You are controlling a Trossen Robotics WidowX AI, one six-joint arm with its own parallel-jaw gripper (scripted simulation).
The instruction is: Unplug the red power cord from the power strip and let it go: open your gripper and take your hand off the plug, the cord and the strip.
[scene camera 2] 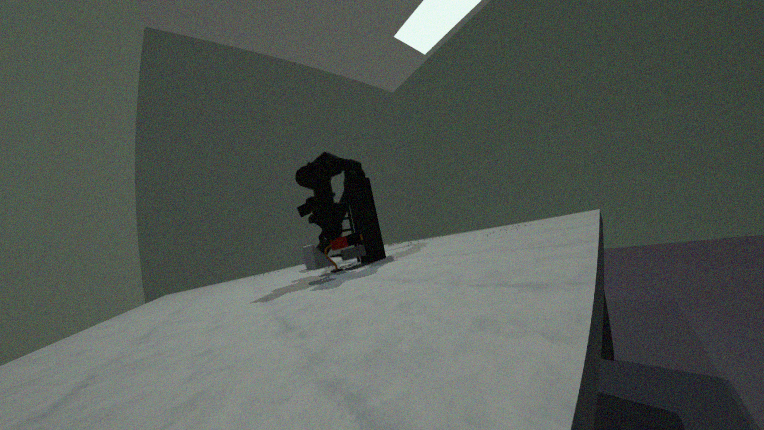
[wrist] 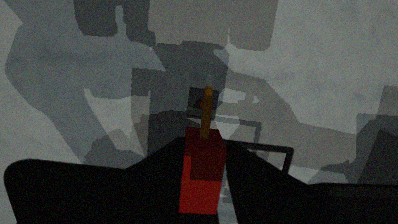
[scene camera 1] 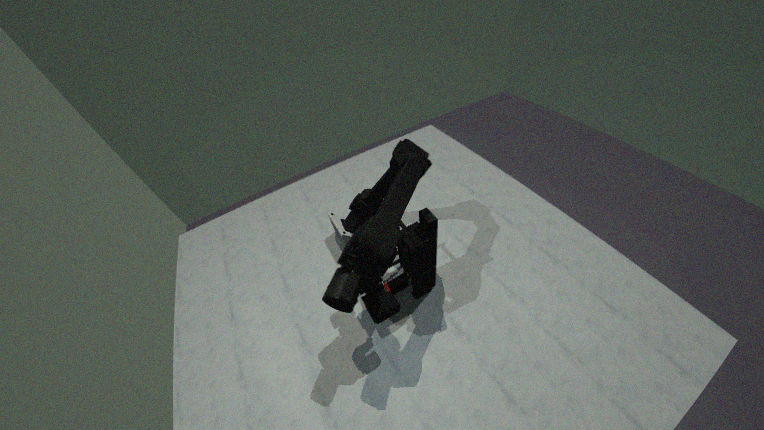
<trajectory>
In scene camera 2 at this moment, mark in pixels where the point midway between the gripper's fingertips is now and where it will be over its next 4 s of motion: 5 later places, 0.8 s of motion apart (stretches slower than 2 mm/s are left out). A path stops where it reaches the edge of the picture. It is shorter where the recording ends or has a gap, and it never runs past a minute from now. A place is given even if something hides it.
My gripper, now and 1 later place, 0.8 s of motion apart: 331, 241; 315, 241
</trajectory>
